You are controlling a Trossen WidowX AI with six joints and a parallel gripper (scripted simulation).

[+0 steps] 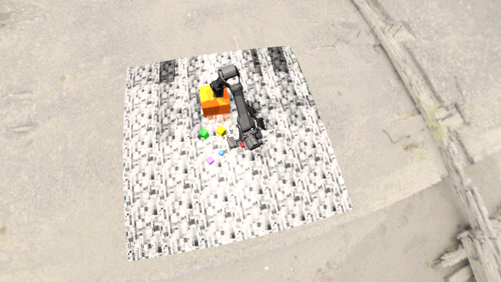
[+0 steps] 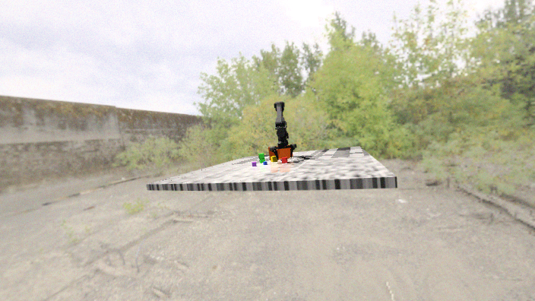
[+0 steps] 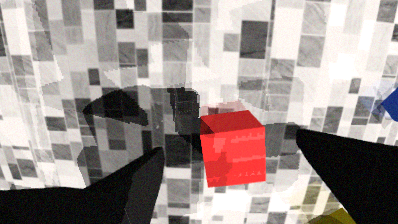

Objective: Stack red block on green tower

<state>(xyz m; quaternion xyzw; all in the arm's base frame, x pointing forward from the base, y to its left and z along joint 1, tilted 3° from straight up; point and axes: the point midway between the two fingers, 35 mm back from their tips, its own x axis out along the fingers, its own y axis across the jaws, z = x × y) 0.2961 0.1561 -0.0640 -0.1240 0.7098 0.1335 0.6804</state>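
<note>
Right now the red block is 10 mm below my gripper tip. The rest, counted from my gripper tip: yellow block: 140 mm to the right, 80 mm behind; blue block: 130 mm to the right, 60 mm ahead, 10 mm below; purple block: 200 mm to the right, 100 mm ahead, 10 mm below.
</note>
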